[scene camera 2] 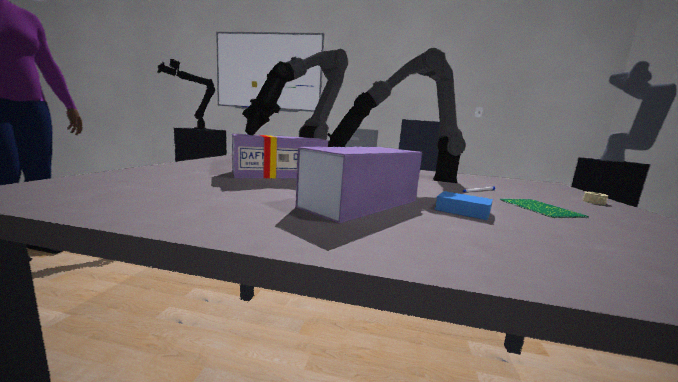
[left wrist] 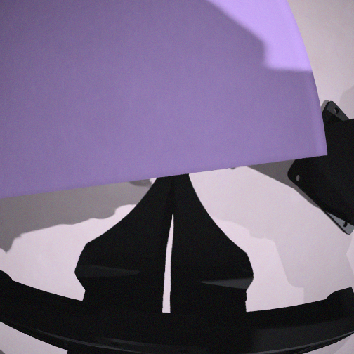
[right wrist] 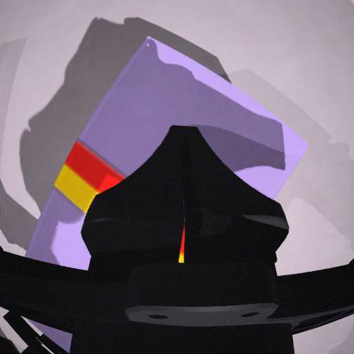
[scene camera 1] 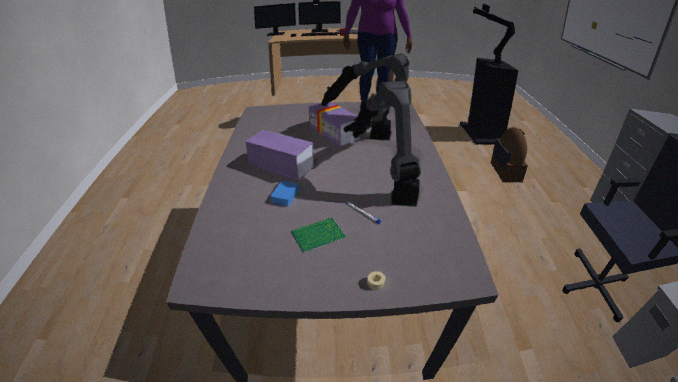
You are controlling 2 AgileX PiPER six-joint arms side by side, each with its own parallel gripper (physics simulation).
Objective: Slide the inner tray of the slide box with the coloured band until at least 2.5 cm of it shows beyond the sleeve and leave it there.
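Note:
The purple slide box [scene camera 1: 340, 120] [scene camera 2: 250, 172] [left wrist: 150, 100] [right wrist: 130, 95] with the red and yellow band [scene camera 1: 320, 120] [scene camera 2: 270, 160] [right wrist: 82, 172] stands at the table's far end. My left gripper [scene camera 1: 348, 131] [left wrist: 174, 182] is shut and empty, with its tips right at the box's near end; the box's top edge hides the very tips and the end face in the left wrist view. My right gripper [scene camera 1: 325, 102] [scene camera 2: 250, 132] [right wrist: 182, 142] is shut and empty, tips down at the box's top, between the band and the far end. I cannot make out any tray beyond the sleeve.
A plain purple box [scene camera 1: 277, 152] [scene camera 2: 380, 182] with a pale end stands near the banded one. A blue block [scene camera 1: 284, 193] [scene camera 2: 464, 205], a pen [scene camera 1: 364, 212], a green sheet [scene camera 1: 318, 234] and a cream ring [scene camera 1: 369, 281] lie on the table [scene camera 1: 240, 270]. A person stands behind it.

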